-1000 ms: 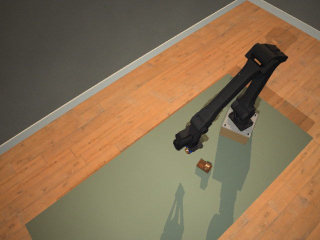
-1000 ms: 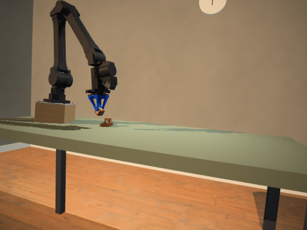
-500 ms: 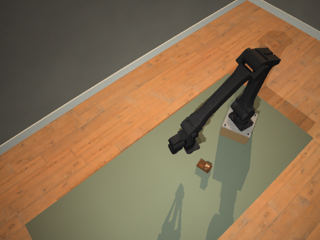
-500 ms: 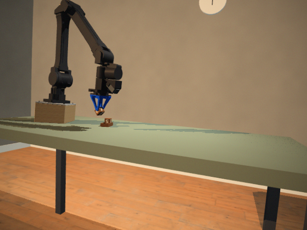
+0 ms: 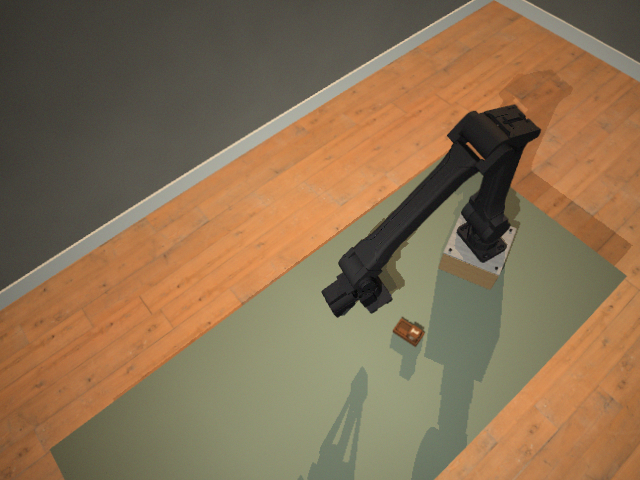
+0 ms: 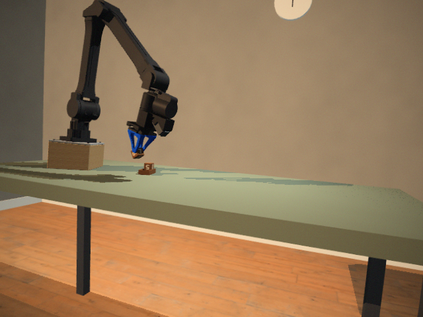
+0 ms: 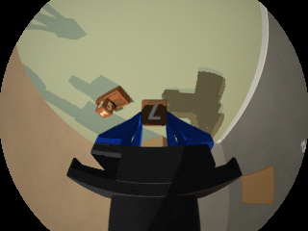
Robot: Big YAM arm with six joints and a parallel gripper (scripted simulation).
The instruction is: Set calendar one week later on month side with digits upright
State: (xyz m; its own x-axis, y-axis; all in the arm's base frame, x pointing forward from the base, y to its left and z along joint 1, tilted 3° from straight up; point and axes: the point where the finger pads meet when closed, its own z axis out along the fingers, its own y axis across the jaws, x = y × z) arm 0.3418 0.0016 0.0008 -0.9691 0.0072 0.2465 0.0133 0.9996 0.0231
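Right now my hand is 100 mm to the right of the brown tray, 80 mm above it and 50 mm past it. From my hand the other things lie so: brown digit cube (10 mm below).
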